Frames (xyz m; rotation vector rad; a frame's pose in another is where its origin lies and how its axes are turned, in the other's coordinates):
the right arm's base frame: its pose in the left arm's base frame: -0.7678 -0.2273 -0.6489 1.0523 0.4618 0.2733
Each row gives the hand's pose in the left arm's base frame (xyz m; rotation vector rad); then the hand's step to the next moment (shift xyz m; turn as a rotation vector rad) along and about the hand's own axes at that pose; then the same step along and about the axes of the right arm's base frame.
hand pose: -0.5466 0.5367 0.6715 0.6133 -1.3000 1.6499
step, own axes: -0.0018 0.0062 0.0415 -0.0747 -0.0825 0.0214
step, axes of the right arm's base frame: -0.0286 -0.0111 0.0287 0.0743 -0.0339 0.0786
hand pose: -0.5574 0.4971 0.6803 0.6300 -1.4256 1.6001
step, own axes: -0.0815 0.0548 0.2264 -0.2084 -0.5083 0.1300
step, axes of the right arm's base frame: -0.1322 -0.1547 0.1397 0.3326 0.0076 0.4561
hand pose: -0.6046 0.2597 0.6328 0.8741 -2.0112 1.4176
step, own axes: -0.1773 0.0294 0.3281 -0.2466 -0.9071 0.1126
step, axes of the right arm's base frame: 0.0105 -0.3468 0.1399 0.5350 0.1683 0.7627
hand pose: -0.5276 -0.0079 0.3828 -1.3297 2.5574 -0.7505
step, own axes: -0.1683 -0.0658 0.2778 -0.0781 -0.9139 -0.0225
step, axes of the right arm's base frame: 0.2693 -0.1913 0.0270 0.3397 0.2430 0.8170
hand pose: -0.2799 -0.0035 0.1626 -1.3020 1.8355 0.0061
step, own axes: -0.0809 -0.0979 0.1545 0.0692 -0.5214 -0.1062
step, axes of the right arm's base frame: 0.1949 0.0403 0.0200 0.0816 0.0649 0.5264
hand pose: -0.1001 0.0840 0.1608 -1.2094 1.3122 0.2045
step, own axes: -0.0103 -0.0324 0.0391 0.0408 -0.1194 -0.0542
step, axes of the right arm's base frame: 0.0429 0.0259 0.0130 -0.0020 -0.0140 0.1366
